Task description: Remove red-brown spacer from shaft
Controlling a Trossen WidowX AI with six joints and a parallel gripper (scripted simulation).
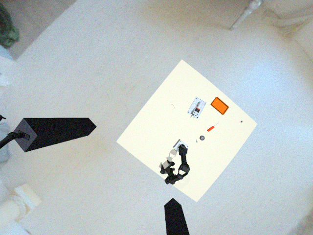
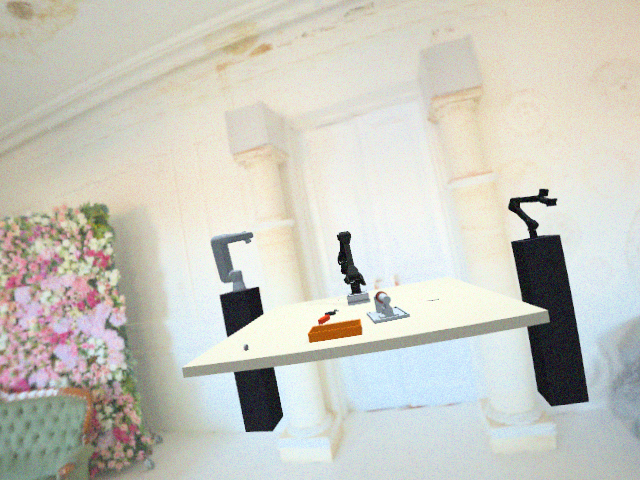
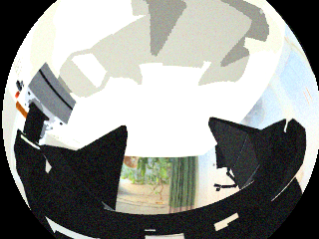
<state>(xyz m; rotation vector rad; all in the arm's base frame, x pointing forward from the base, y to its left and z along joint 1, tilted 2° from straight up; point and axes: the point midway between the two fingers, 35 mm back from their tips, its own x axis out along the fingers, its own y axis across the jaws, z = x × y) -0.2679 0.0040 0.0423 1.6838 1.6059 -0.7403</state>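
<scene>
The grey shaft lies 68 cm ahead of my gripper tip, 15 cm to the left of it and 1 cm above it. Also, from my gripper tip: tiny screw 44 cm ahead, 12 cm to the right, 6 cm below; then red-brown spacer 71 cm ahead, 16 cm to the left, 1 cm above; then red-handled screwdriver 72 cm ahead, 15 cm to the right, 6 cm below.
</scene>
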